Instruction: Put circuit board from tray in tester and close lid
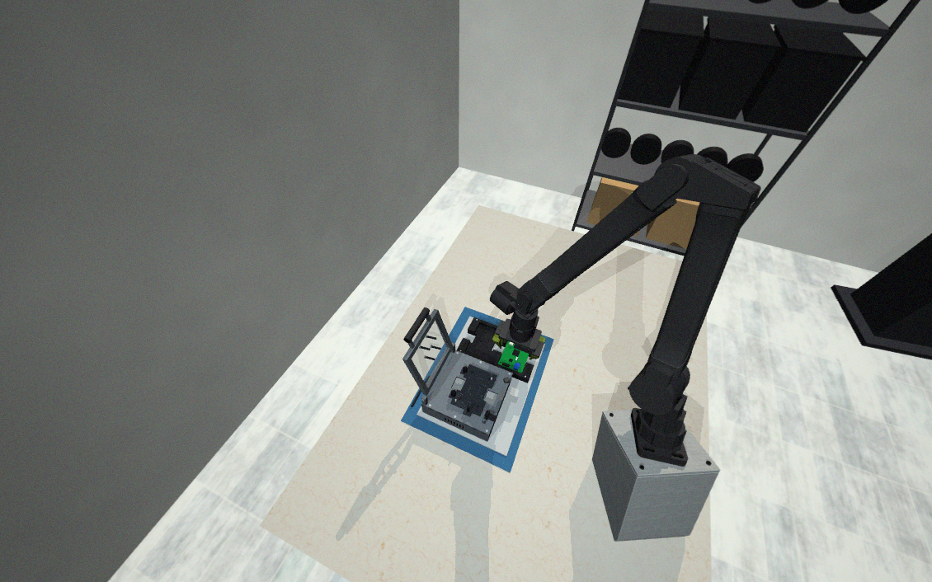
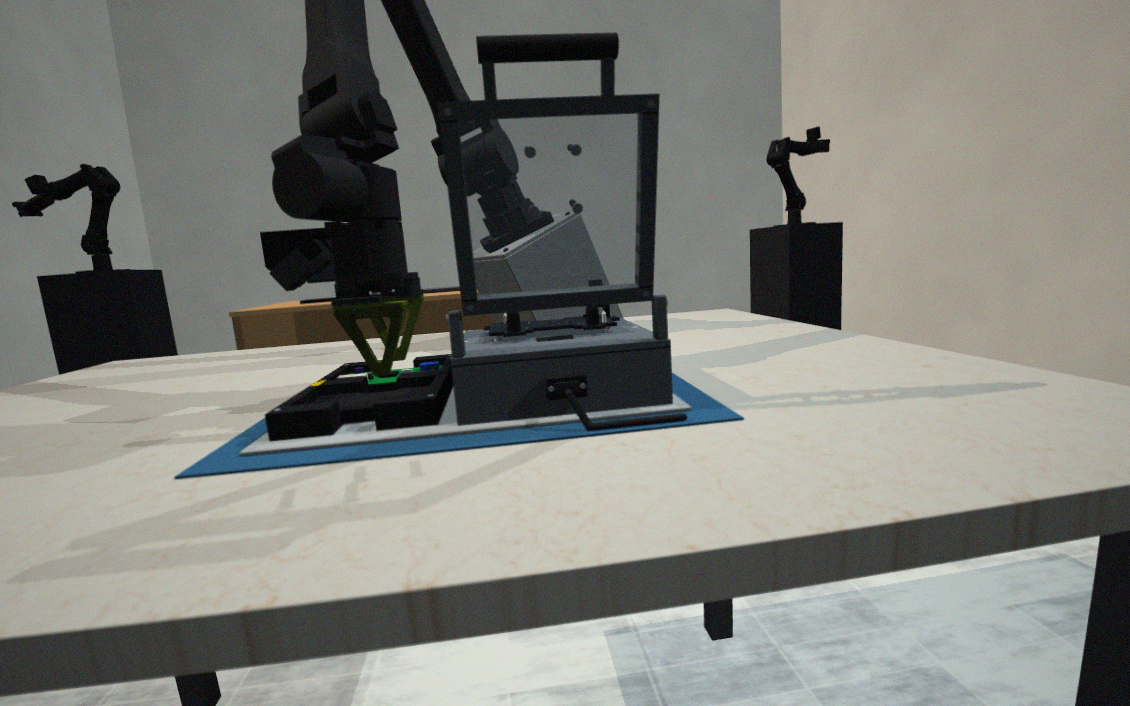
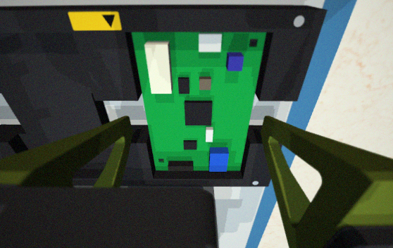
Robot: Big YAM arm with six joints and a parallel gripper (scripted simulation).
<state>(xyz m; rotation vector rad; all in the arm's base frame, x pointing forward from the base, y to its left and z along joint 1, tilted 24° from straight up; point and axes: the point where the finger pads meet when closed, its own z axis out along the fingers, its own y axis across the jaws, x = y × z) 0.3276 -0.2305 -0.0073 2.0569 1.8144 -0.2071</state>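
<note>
My gripper is now 20 mm above the green circuit board. From my hand the other things lie so: latch hook: 230 mm to the left, 50 mm above, 30 mm ahead; then dark plate: 160 mm to the left, 90 mm ahead, 40 mm above; then clear lid: 210 mm ahead, 150 mm above, 140 mm to the left.
</note>
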